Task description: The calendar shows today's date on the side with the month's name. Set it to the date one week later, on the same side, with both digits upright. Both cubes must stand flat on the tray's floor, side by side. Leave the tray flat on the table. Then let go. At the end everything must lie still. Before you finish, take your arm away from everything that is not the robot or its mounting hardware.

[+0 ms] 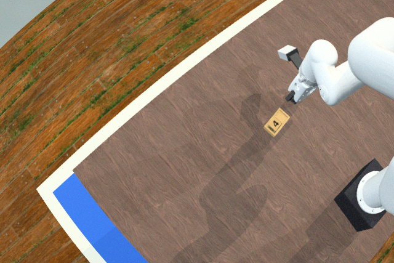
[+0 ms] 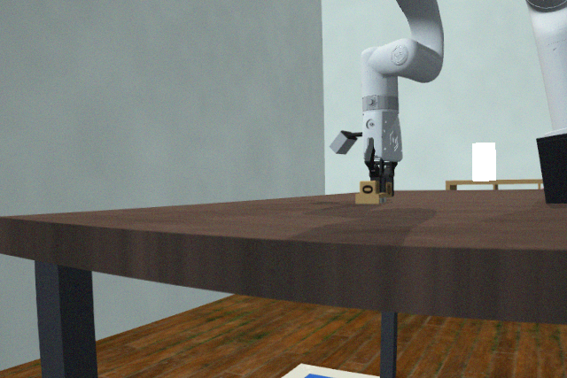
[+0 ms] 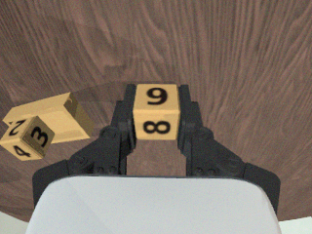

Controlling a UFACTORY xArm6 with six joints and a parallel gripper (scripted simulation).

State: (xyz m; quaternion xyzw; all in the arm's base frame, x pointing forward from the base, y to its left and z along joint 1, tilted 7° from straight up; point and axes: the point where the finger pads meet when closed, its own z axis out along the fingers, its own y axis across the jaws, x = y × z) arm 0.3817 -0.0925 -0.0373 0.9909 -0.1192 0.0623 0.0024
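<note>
The wooden cube is 10 mm below my hand. Also, from my hand: tray: 110 mm to the left, 20 mm below.
</note>
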